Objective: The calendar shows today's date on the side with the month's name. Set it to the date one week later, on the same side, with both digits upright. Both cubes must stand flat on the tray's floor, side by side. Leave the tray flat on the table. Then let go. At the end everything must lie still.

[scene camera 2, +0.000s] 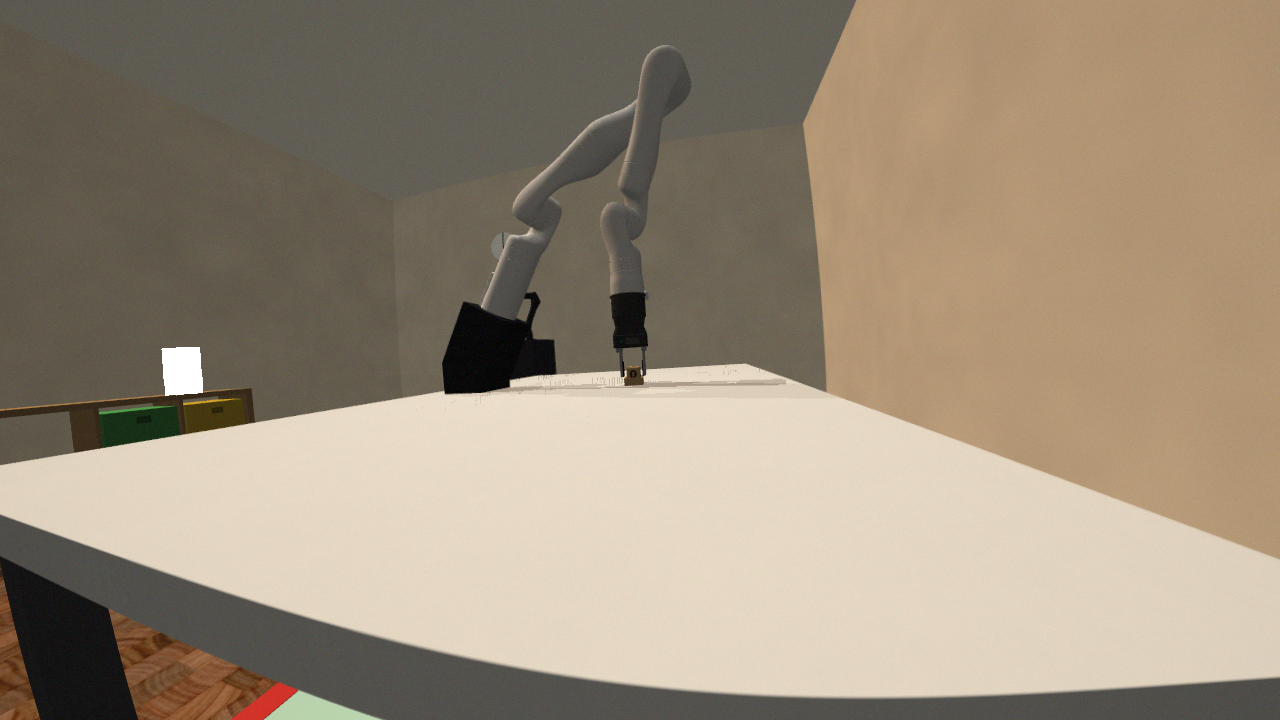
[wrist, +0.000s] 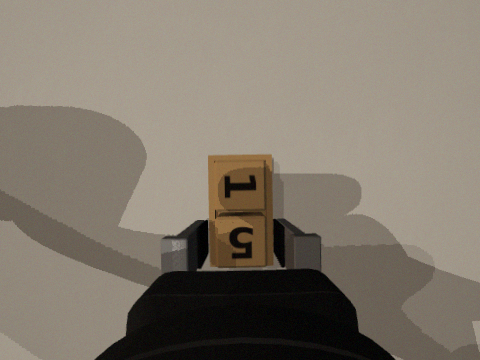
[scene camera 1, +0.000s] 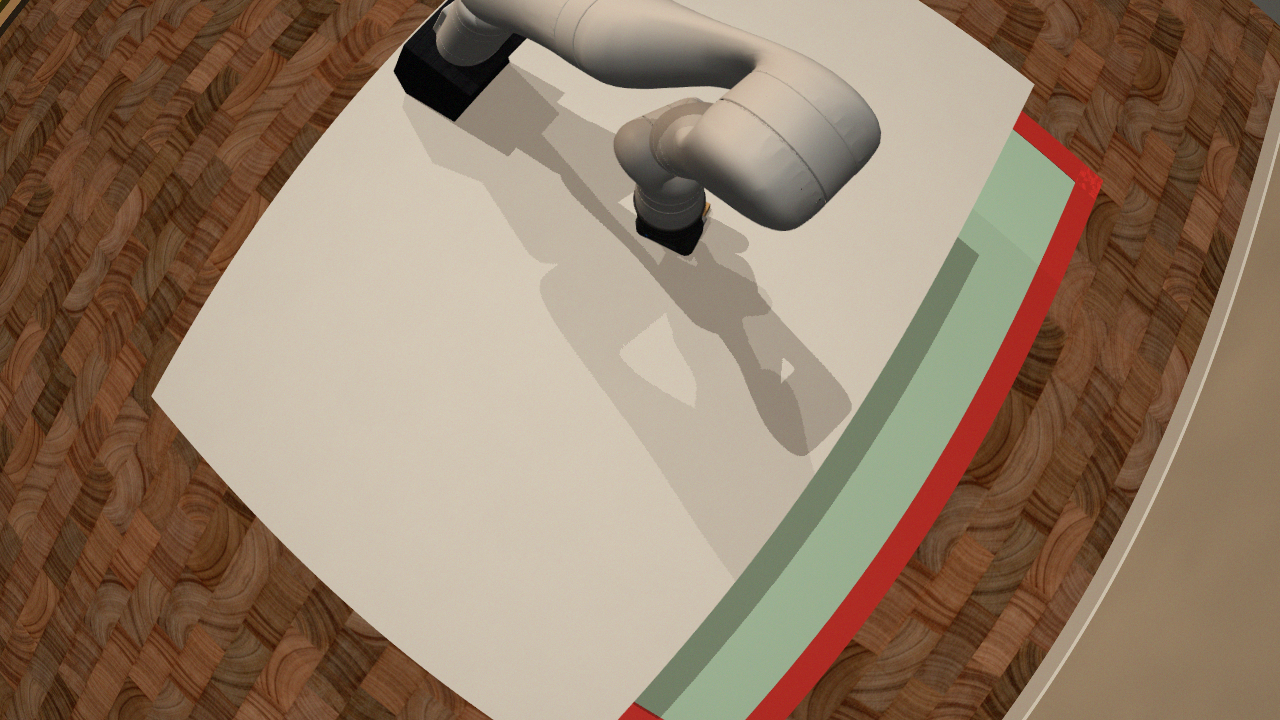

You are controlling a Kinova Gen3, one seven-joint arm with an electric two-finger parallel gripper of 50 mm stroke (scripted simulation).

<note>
The pictures show: my gripper and a tan tray.
My gripper is seen too in the wrist view and in scene camera 1.
</note>
